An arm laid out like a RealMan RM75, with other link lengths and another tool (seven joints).
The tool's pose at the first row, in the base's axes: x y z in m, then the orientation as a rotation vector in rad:
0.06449 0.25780 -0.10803 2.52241 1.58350 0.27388
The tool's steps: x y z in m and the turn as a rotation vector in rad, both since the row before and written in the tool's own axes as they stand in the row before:
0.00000 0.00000 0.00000 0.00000 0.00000 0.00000
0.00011 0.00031 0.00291 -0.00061 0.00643 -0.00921
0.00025 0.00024 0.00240 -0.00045 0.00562 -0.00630
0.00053 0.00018 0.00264 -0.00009 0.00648 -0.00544
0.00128 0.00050 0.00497 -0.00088 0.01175 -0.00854
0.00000 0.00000 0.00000 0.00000 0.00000 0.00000
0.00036 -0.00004 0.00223 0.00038 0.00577 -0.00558
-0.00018 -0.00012 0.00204 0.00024 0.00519 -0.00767
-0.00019 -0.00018 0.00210 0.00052 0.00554 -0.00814
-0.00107 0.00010 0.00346 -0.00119 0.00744 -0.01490
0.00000 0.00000 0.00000 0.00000 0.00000 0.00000
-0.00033 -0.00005 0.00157 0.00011 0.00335 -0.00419
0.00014 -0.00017 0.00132 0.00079 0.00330 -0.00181
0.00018 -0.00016 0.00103 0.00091 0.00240 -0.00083
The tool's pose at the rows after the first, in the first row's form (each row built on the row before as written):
0.06449 0.25780 -0.10803 2.52241 1.58350 0.27388
0.06549 0.25768 -0.11078 2.51566 1.59670 0.28160
0.06637 0.25775 -0.11304 2.51128 1.60614 0.28850
0.06738 0.25810 -0.11552 2.50809 1.61504 0.29636
0.06954 0.25899 -0.12012 2.50283 1.62915 0.31132
0.06954 0.25899 -0.12012 2.50283 1.62915 0.31132
0.07020 0.25933 -0.12226 2.49955 1.63818 0.31792
0.07053 0.25922 -0.12428 2.49409 1.64941 0.32363
0.07082 0.25913 -0.12637 2.48843 1.66147 0.32954
0.07139 0.25815 -0.12981 2.47573 1.68124 0.33845
0.07139 0.25815 -0.12981 2.47573 1.68124 0.33845
0.07163 0.25789 -0.13138 2.47275 1.68752 0.34225
0.07187 0.25811 -0.13268 2.47243 1.69137 0.34572
0.07205 0.25836 -0.13369 2.47288 1.69380 0.34805

